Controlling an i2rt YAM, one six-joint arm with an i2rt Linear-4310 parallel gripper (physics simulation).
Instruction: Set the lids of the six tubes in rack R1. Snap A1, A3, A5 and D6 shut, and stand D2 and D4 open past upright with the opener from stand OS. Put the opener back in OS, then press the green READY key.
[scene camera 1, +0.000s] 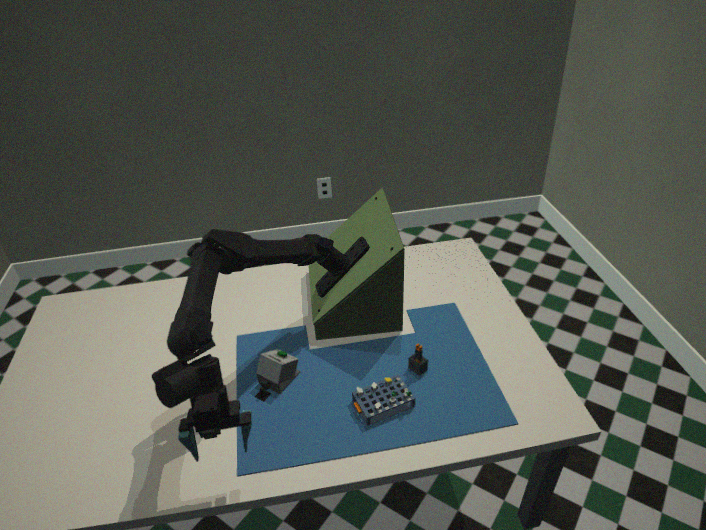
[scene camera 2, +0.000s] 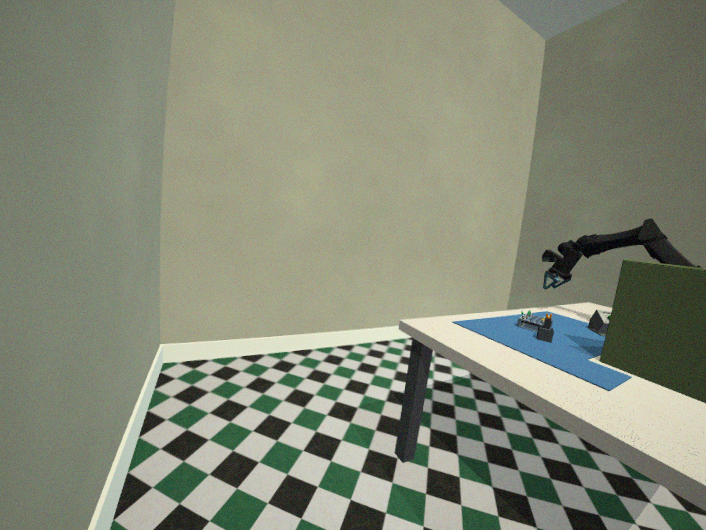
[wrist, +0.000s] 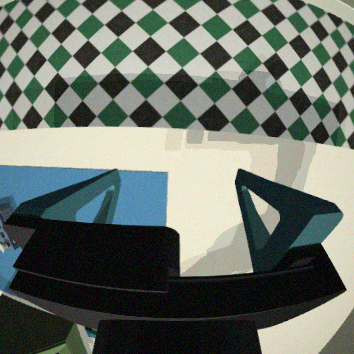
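Pixels of known places: gripper, fingertip midpoint: (scene camera 1: 222, 455) (scene camera 2: 548, 288) (wrist: 177, 174); arm's base, link origin: (scene camera 1: 343, 267) (scene camera 2: 691, 319).
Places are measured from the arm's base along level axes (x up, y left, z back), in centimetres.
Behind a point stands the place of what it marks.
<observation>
My gripper (scene camera 1: 221, 455) @[x -4.3, y -37.1, z -49.4 cm] (scene camera 2: 551, 285) @[x -4.3, y -37.1, z -49.4 cm] (wrist: 177, 174) @[x -4.3, y -37.1, z -49.4 cm] is open and empty, above the table left of the blue mat's front corner and well away from the rack. Rack R1 (scene camera 1: 392, 411) @[x -14.6, y 1.8, z -40.5 cm] (scene camera 2: 533, 324) @[x -12.7, y 6.0, z -35.6 cm] is on the mat; a small part shows at the left edge of the wrist view. White, yellow and green lids show on it, too small to tell their angles. The orange-topped opener (scene camera 1: 418, 348) @[x -7.3, y 12.2, z -29.2 cm] (scene camera 2: 548, 318) @[x -7.7, y 12.7, z -29.0 cm] stands upright in the dark stand OS (scene camera 1: 418, 365) @[x -11.3, y 11.6, z -31.2 cm] (scene camera 2: 545, 334) @[x -12.7, y 13.7, z -28.5 cm], behind the rack's right end. The green READY key (scene camera 1: 281, 354) @[x -7.4, y -21.4, z -21.3 cm] is on top of a grey box (scene camera 1: 276, 371) @[x -8.5, y -23.4, z -25.6 cm].
The green wedge-shaped arm mount (scene camera 1: 364, 313) @[x -7.1, y 2.7, z -12.6 cm] (scene camera 2: 655, 325) @[x -1.6, y 14.5, z -4.8 cm] stands behind the rack and the grey box. A small dark item (scene camera 1: 262, 394) @[x -14.3, y -27.9, z -26.9 cm] lies by the box. The blue mat (scene camera 1: 307, 439) @[x -14.9, y -19.3, z -42.5 cm] (scene camera 2: 609, 382) @[x -14.9, y 27.4, z -8.4 cm] (wrist: 145, 195) @[x -14.9, y -32.5, z -44.2 cm] covers part of the white table (scene camera 1: 85, 365) @[x -15.2, y -75.1, z -2.8 cm] (scene camera 2: 655, 422) @[x -15.2, y 37.7, z 1.2 cm] (wrist: 200, 165) @[x -15.2, y -40.7, z -48.5 cm].
</observation>
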